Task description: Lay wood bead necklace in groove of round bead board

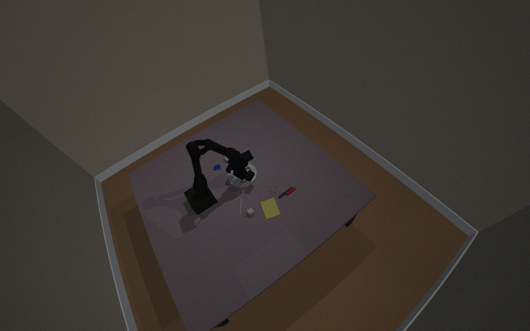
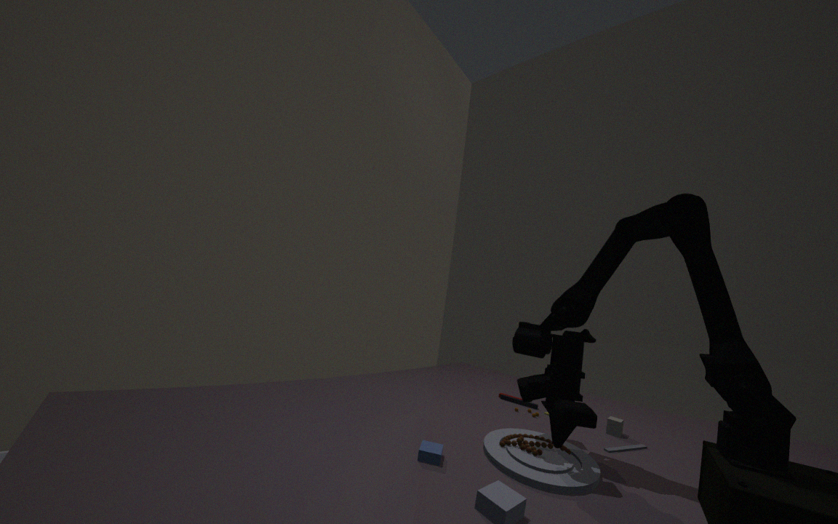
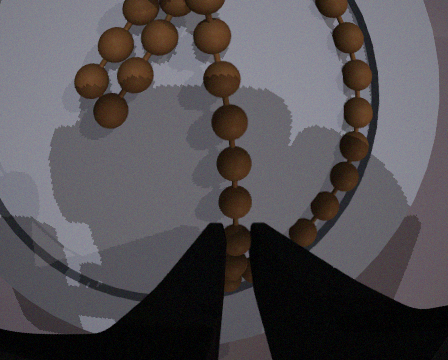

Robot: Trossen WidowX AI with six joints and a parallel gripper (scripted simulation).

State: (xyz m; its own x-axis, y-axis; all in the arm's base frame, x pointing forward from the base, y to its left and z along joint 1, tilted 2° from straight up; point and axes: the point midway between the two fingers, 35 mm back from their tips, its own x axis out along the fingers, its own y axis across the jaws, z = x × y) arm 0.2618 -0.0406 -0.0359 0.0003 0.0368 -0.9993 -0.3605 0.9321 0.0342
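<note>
Right now my gripper tip is 20 mm short of the round bead board, 40 mm to the right of it and 10 mm above it. The rest, counted from my gripper tip: grey block: 40 mm ahead, 220 mm to the left, 10 mm below; then blue block: 170 mm ahead, 180 mm to the left, 10 mm below; then thin stick: 130 mm behind, 140 mm to the right, 20 mm below.
</note>
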